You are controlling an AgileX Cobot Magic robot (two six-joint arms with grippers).
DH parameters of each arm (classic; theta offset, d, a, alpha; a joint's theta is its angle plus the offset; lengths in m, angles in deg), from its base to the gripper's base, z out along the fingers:
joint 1: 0 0.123 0 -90
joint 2: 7.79 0 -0.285 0
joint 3: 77.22 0 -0.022 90
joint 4: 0 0.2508 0 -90
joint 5: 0 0 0.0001 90
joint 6: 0 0.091 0 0
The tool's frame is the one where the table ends.
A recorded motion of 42 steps. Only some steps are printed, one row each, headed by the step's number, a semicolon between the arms.
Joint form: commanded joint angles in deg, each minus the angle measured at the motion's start. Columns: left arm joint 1, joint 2, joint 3, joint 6, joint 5, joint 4; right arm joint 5, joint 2, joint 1, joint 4, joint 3, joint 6.
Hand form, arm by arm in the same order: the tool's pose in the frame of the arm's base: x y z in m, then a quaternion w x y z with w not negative. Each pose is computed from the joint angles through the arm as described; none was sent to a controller.
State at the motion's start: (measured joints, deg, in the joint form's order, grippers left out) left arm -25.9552 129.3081 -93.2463 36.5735 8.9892 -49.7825; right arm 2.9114 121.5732 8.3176 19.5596 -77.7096 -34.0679
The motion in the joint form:
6: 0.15 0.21 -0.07 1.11 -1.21 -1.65; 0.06 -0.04 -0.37 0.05 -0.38 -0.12
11: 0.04 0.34 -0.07 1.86 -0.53 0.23; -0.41 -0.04 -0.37 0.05 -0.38 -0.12
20: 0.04 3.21 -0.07 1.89 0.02 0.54; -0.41 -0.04 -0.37 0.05 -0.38 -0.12
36: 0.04 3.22 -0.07 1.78 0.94 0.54; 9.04 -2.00 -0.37 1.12 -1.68 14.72
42: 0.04 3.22 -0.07 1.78 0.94 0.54; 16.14 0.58 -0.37 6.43 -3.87 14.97
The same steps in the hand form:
6: 0.4535 -0.2301 0.1518 0.41049 0.11935 0.88236 -0.19671; 0.4544 0.0651 0.1447 0.41243 -0.18161 0.89256 -0.01604
11: 0.4523 -0.2312 0.1498 0.40811 0.14223 0.88191 -0.18829; 0.4549 0.0649 0.1452 0.41588 -0.18071 0.89111 -0.01748
20: 0.4523 -0.2318 0.1239 0.38312 0.14679 0.89352 -0.18245; 0.4549 0.0649 0.1452 0.41588 -0.18071 0.89111 -0.01748
36: 0.4511 -0.2325 0.1232 0.37650 0.14899 0.89517 -0.18632; 0.4478 0.0693 0.1572 0.36742 -0.07043 0.92527 0.06256
42: 0.4511 -0.2325 0.1232 0.37650 0.14899 0.89517 -0.18632; 0.4479 0.0757 0.1416 0.30763 -0.04186 0.94476 0.10510

